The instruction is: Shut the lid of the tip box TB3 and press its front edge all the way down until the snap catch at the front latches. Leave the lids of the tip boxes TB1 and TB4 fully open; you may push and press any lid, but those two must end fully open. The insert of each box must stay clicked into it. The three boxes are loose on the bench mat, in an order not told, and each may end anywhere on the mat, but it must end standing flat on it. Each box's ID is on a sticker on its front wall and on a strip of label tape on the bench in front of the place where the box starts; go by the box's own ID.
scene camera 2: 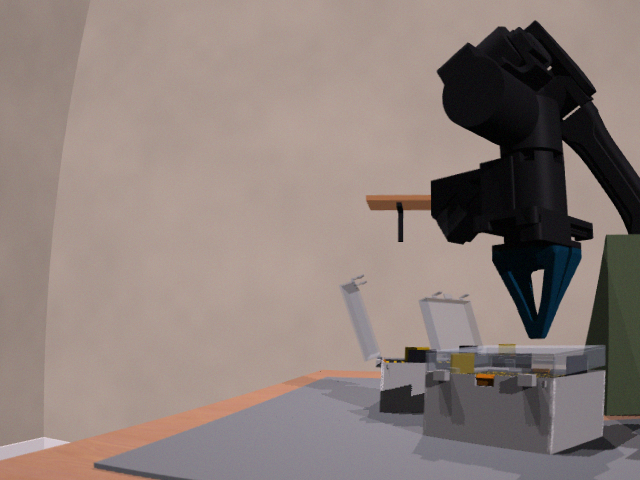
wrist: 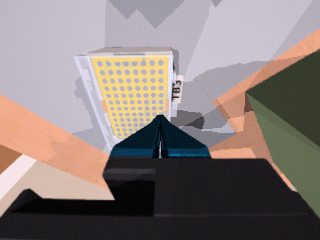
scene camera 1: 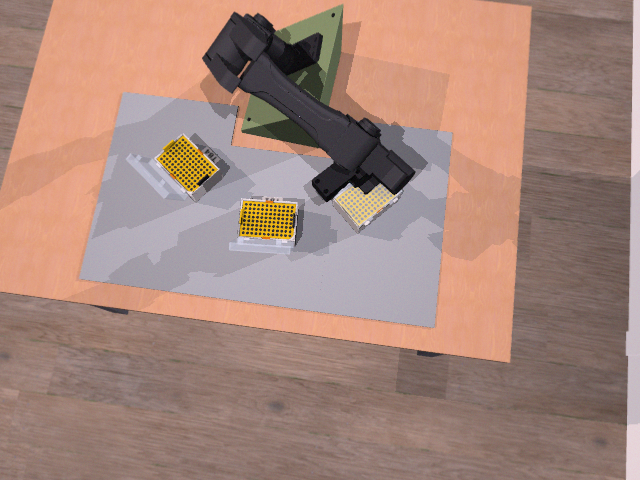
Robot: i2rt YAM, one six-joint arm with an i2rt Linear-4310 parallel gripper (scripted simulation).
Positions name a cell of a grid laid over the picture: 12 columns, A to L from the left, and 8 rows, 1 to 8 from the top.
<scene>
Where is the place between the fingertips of my gripper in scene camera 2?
At K6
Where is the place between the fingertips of my gripper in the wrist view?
G4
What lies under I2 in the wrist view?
A grey bench mat.
</scene>
